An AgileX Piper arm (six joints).
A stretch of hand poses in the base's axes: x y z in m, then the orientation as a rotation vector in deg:
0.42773, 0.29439, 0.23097, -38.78, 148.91, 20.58
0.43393, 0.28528, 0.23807, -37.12, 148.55, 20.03
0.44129, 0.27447, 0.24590, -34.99, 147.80, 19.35
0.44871, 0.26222, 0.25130, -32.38, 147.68, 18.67
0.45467, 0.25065, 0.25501, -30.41, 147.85, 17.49
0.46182, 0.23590, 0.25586, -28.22, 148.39, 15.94
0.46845, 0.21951, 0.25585, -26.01, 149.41, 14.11
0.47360, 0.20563, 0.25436, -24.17, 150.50, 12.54
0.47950, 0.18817, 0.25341, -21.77, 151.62, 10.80
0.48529, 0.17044, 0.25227, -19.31, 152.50, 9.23
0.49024, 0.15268, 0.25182, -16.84, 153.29, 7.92
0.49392, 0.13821, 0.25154, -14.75, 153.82, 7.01
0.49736, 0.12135, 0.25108, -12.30, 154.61, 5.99
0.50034, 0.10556, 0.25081, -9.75, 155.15, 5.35
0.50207, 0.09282, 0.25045, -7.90, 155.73, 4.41
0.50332, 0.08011, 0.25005, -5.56, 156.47, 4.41
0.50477, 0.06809, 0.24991, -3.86, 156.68, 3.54
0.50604, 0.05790, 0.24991, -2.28, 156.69, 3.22
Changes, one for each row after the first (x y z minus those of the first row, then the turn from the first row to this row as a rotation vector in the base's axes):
0.00620, -0.00911, 0.00710, 0.09, -0.67, -1.24
0.01356, -0.01992, 0.01493, 0.31, -1.76, -2.82
0.02098, -0.03217, 0.02033, 0.42, -2.28, -4.79
0.02694, -0.04374, 0.02404, -0.01, -2.59, -6.40
0.03409, -0.05849, 0.02489, -0.77, -2.63, -8.26
0.04072, -0.07488, 0.02488, -1.86, -2.24, -10.18
0.04587, -0.08876, 0.02339, -2.88, -1.67, -11.79
0.05177, -0.10622, 0.02244, -3.92, -1.08, -13.81
0.05756, -0.12395, 0.02130, -4.77, -0.64, -15.82
0.06251, -0.14171, 0.02085, -5.44, -0.17, -17.78
0.06619, -0.15618, 0.02057, -5.84, 0.16, -19.41
0.06963, -0.17304, 0.02011, -6.33, 0.76, -21.28
0.07261, -0.18883, 0.01984, -6.49, 1.25, -23.17
0.07434, -0.20157, 0.01948, -6.98, 1.71, -24.59
0.07559, -0.21428, 0.01908, -6.81, 2.56, -26.19
0.07704, -0.22630, 0.01894, -7.19, 2.72, -27.51
0.07831, -0.23649, 0.01894, -7.16, 2.79, -28.66

